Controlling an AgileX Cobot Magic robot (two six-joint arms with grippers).
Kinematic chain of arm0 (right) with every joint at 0, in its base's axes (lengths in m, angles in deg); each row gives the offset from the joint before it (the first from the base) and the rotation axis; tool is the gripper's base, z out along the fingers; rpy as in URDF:
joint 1: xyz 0 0 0.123 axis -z
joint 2: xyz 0 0 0 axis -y
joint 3: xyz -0.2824 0 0.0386 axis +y
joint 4: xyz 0.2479 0 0.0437 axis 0.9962 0 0.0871
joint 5: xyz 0 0 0 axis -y
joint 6: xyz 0.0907 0 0.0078 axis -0.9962 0 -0.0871
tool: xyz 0 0 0 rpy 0 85 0
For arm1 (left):
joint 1: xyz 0 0 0.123 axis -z
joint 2: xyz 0 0 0 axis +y
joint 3: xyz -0.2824 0 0.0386 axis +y
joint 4: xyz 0.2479 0 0.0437 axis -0.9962 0 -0.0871
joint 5: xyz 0 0 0 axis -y
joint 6: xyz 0.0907 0 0.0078 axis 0.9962 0 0.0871
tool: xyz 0 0 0 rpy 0 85 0
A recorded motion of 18 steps. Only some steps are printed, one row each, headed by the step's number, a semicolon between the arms.
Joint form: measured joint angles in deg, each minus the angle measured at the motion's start. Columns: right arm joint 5, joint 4, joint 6, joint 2, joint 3, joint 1; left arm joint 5, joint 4, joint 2, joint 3, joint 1, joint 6.
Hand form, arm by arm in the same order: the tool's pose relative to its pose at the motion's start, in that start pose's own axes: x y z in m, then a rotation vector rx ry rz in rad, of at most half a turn. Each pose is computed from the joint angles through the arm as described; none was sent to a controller.
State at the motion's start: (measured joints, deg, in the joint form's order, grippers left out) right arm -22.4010 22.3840 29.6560 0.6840 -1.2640 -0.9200; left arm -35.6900 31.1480 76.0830 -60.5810 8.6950 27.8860
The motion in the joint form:
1: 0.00 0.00 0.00 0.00 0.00 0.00; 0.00 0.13 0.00 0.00 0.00 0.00
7: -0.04 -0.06 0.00 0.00 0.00 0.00; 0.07 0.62 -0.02 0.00 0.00 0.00
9: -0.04 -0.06 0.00 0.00 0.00 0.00; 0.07 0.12 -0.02 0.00 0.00 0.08
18: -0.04 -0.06 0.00 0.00 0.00 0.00; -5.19 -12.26 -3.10 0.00 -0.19 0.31
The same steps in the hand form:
1: 0.0000 0.0000 0.0000 0.0000 0.0000 0.0000; -0.0001 -0.0001 0.0000 0.0012 -0.0006 -0.0018
7: 0.0001 0.0000 0.0000 0.0000 0.0008 -0.0010; -0.0004 -0.0005 -0.0001 0.0050 -0.0044 -0.0087
9: 0.0001 0.0000 0.0000 0.0000 0.0008 -0.0010; -0.0002 -0.0001 -0.0001 0.0005 -0.0020 -0.0002
18: 0.0001 0.0000 0.0000 0.0000 0.0008 -0.0010; 0.0083 0.0035 -0.0184 -0.0842 0.0899 0.1853

